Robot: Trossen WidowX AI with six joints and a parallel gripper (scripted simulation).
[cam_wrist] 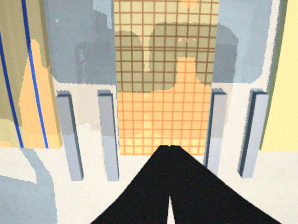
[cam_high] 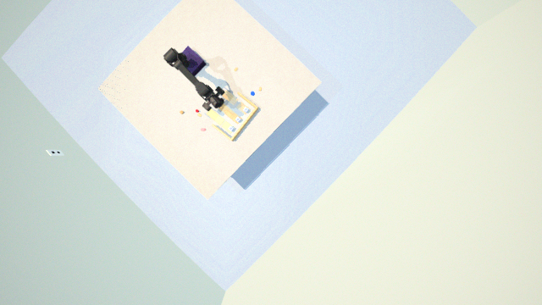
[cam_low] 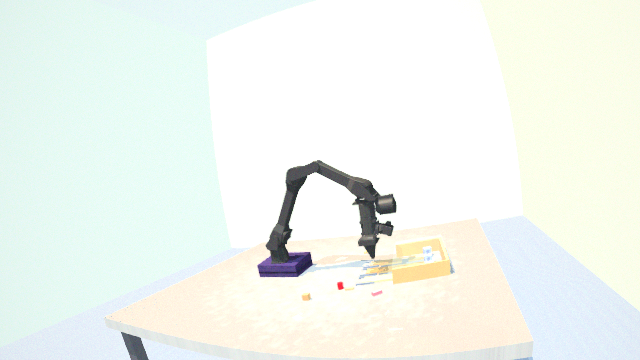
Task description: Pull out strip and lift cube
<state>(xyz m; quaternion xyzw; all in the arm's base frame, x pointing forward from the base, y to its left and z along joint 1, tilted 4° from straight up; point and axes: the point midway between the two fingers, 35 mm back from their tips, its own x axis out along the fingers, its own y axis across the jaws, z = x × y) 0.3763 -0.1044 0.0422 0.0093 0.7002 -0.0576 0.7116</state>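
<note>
Now: gripper tip 11 cm past the red piece, 14 cm to the left of it and 4 cm above it. Also, from my gripper tip: pink piece 1 cm ahead, 24 cm to the right, 5 cm below.
</note>
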